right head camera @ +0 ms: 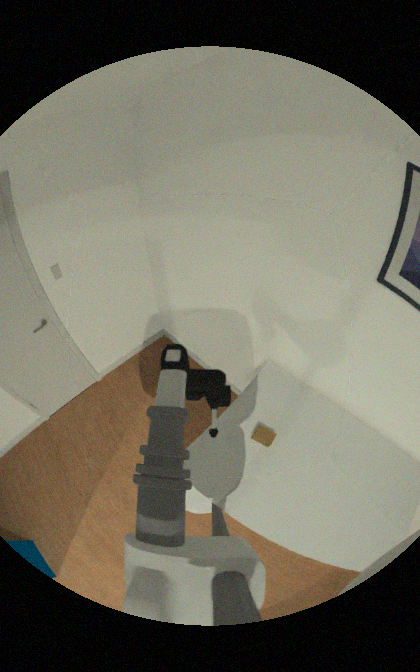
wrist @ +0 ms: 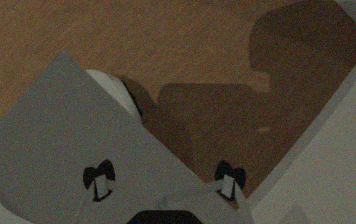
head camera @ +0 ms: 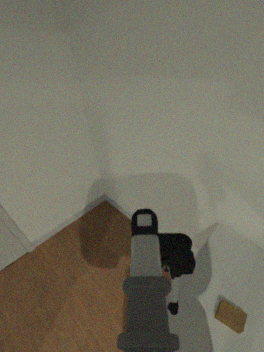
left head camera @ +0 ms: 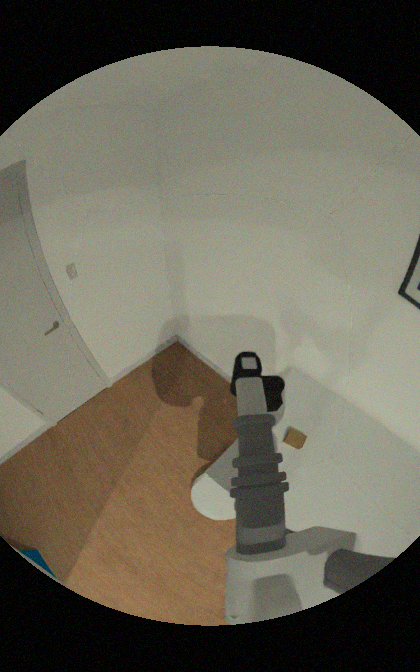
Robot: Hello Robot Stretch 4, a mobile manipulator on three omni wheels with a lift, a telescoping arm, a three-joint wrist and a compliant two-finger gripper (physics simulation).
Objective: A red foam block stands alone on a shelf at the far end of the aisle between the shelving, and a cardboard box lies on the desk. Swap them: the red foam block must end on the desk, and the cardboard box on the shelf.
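Places are measured from the robot's base along level axes (x left, y down, z back), in millimetres.
Where they show: gripper, fingertip midpoint: [wrist: 165, 174].
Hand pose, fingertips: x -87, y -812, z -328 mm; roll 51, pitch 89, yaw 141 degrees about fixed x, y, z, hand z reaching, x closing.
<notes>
After its pixels a point has its place.
The cardboard box [head camera: 231, 316] {x -303, y -743, z -253 mm} [left head camera: 295, 438] [right head camera: 263, 435] is a small brown block lying flat on the pale grey desk [head camera: 240, 265] {x -439, y -693, z -457 mm} [left head camera: 350, 475] [right head camera: 325, 480] [wrist: 60, 110] {x -6, y -693, z -144 mm}. It does not show in the wrist view. My gripper [head camera: 170, 290] {x -87, y -812, z -328 mm} [wrist: 165, 174] {x -87, y -812, z -328 mm} is open, with its two black fingertips wide apart and no object between them. It hangs above the desk's corner region, to the left of the box in the head view and apart from it. In the left head view the arm hides the fingers. The red foam block and its shelf do not show in these views.
A white rounded object [left head camera: 215, 497] [right head camera: 200, 502] [wrist: 112, 90] {x 113, y -186, z -103 mm} stands partly under the desk edge. Walls meet in a corner beyond the gripper. A grey door [left head camera: 25, 300] [right head camera: 15, 300] is at left, a framed picture [right head camera: 395, 235] at right, a blue item [left head camera: 37, 560] [right head camera: 30, 555] at lower left.
</notes>
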